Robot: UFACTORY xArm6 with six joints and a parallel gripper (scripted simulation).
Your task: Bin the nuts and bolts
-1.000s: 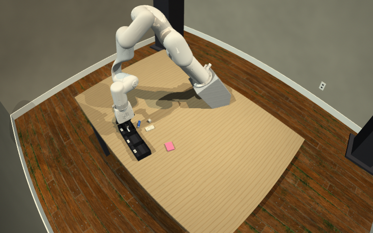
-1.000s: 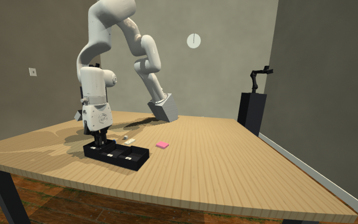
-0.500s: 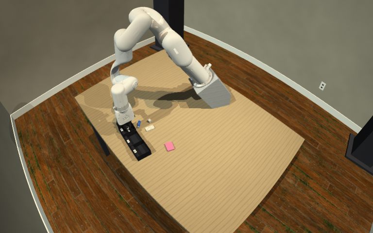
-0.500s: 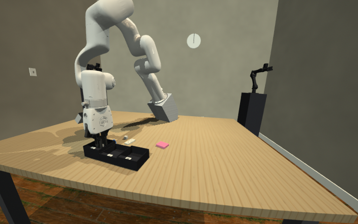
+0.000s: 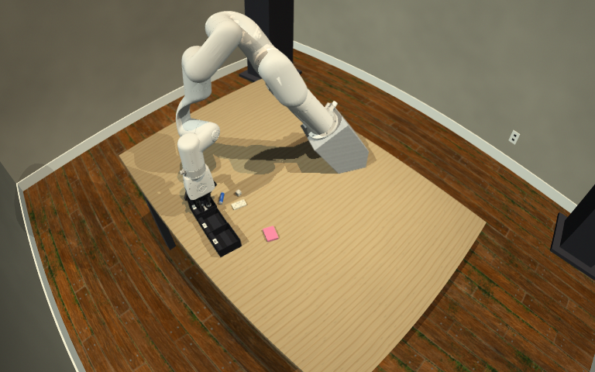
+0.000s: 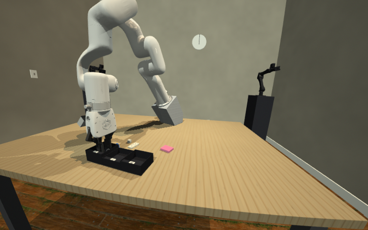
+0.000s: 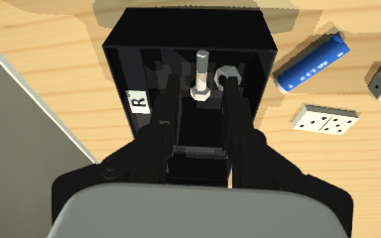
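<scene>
The white bolt is 40 mm below my hand and 10 mm to the left of it. Also, from my hand: grey hex nut: 30 mm below, 20 mm behind; then black bin marked R: 80 mm to the left, 30 mm below, 30 mm ahead; then blue battery: 70 mm behind, 40 mm below, 10 mm to the left.
</scene>
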